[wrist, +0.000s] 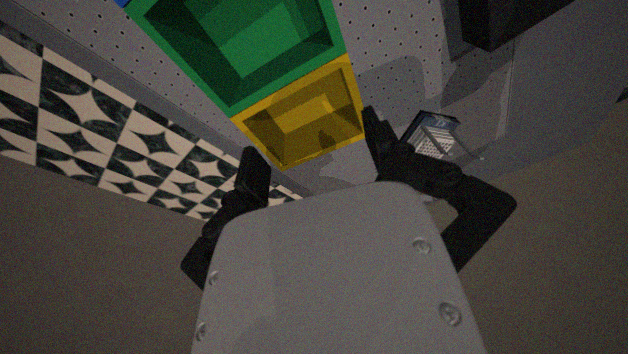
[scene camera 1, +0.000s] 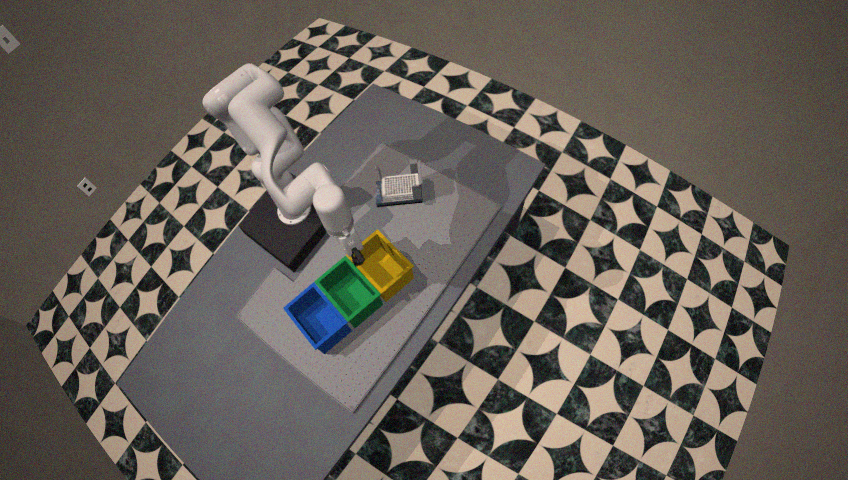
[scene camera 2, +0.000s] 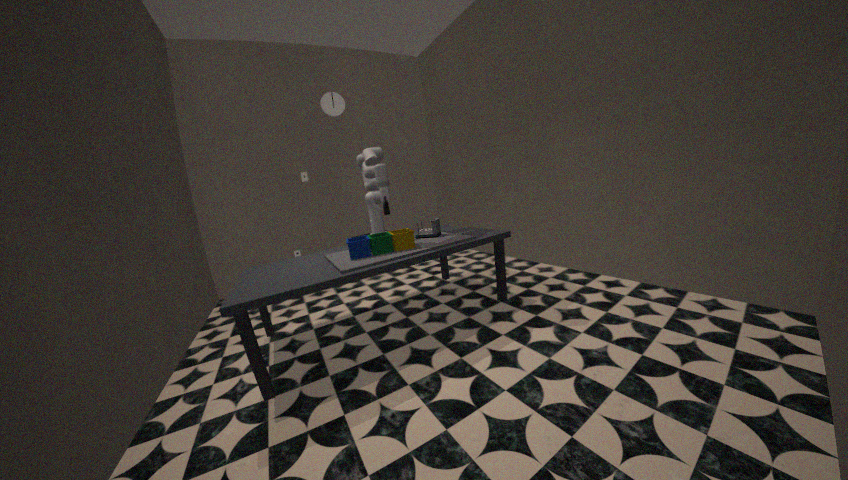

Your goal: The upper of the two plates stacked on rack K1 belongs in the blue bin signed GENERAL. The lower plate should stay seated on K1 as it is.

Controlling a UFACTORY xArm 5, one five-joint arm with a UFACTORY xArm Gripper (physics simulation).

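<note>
Rack K1 has a dark base and upright posts and stands at the far end of the board. A light gridded plate lies on it; the two stacked plates cannot be told apart. The blue bin is at the opposite end of the bin row; a corner shows at the top of the wrist view. Its GENERAL sign is not readable. My gripper is open and empty, high above the bins near the yellow one, away from the rack.
The green bin stands between the blue bin and the yellow bin. The yellow bin is nearest the rack. The arm's black base block is beside the perforated board.
</note>
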